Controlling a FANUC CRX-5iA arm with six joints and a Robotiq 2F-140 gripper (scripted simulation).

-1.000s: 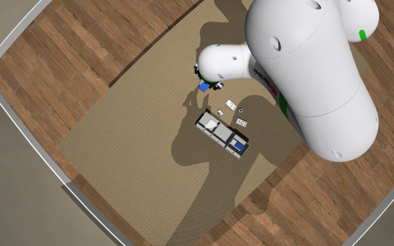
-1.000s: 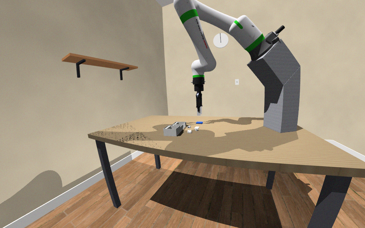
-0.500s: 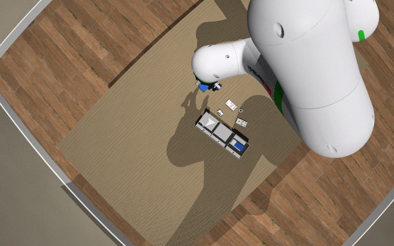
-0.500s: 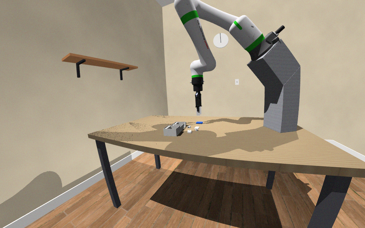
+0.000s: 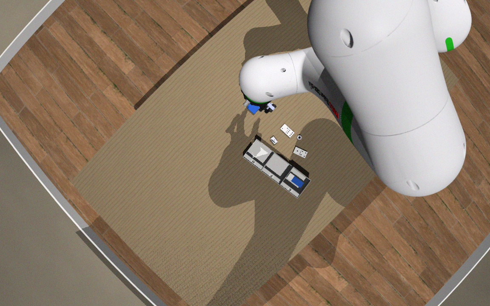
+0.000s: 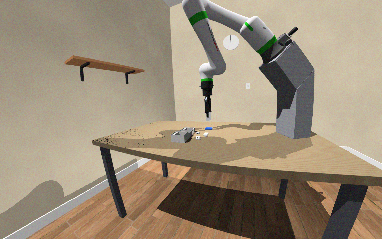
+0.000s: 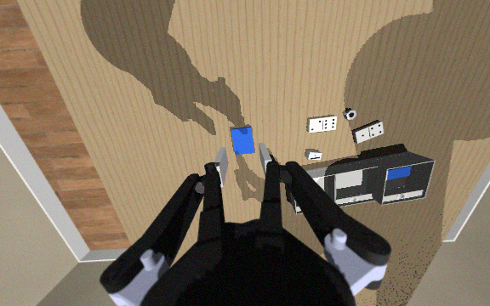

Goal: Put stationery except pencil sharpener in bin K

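The blue note pad is 100 mm below my hand. The rest, counted from my hand: grey bin (230 mm to the left, 90 mm ahead, 80 mm below); silver pencil sharpener (150 mm to the left, 100 mm below, 30 mm ahead); small dark ring (200 mm to the left, 100 mm below, 60 mm behind).
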